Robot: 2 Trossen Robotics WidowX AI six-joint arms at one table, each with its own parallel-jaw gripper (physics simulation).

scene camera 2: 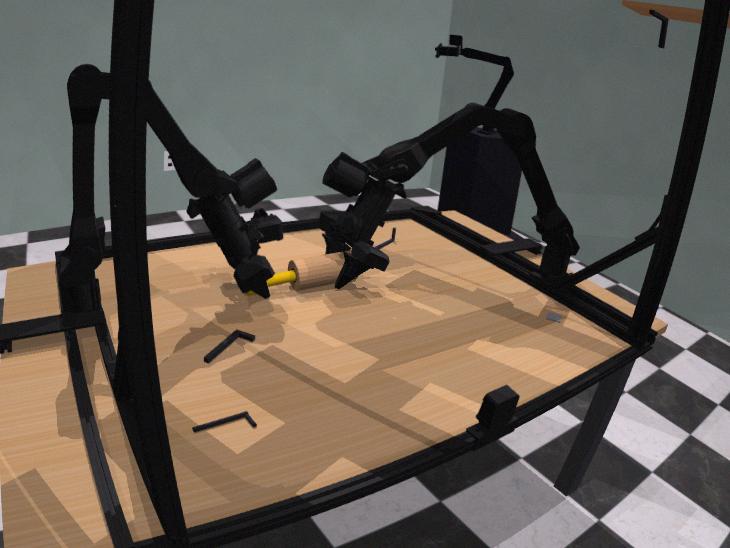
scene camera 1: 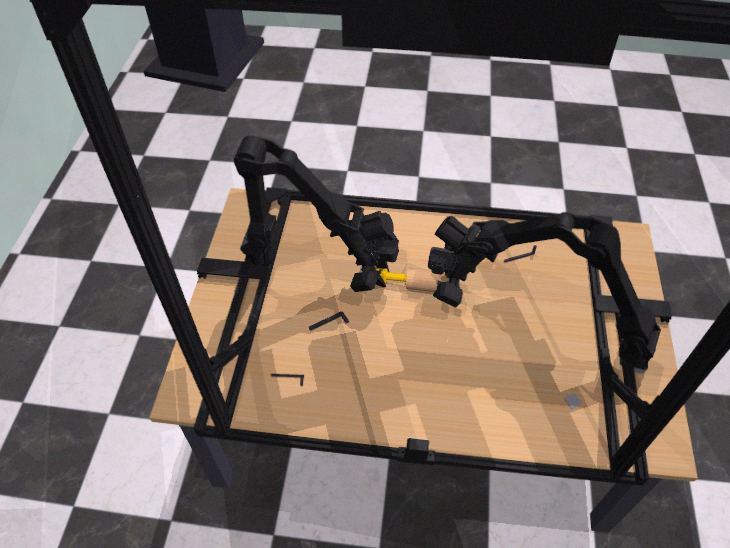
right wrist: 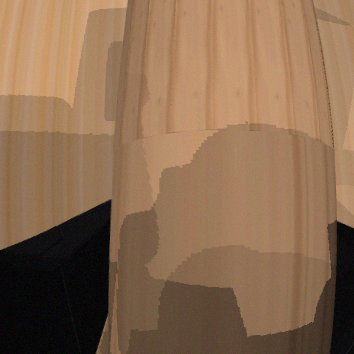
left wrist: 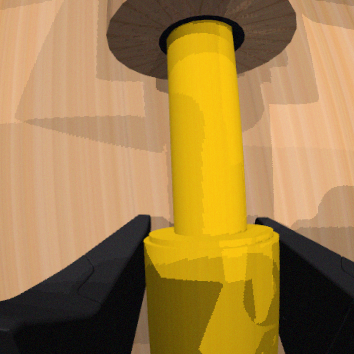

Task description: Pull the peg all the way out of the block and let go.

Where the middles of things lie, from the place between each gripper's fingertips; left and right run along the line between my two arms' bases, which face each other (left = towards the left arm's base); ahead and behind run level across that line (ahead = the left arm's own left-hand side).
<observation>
Right now the round wooden block (scene camera 2: 321, 270) is 120 mm to the right of my left hand, 30 mm above it and 10 mm ahead of it. The rest, counted from my left hand: yellow peg (left wrist: 210, 276) (20 mm to the right, 20 mm above, 10 mm ahead).
Now: right hand 11 cm to the right of the yellow peg, 2 cm below it and 1 cm past it. Also, from my right hand: round wooden block 3 cm above, 1 cm to the left.
</observation>
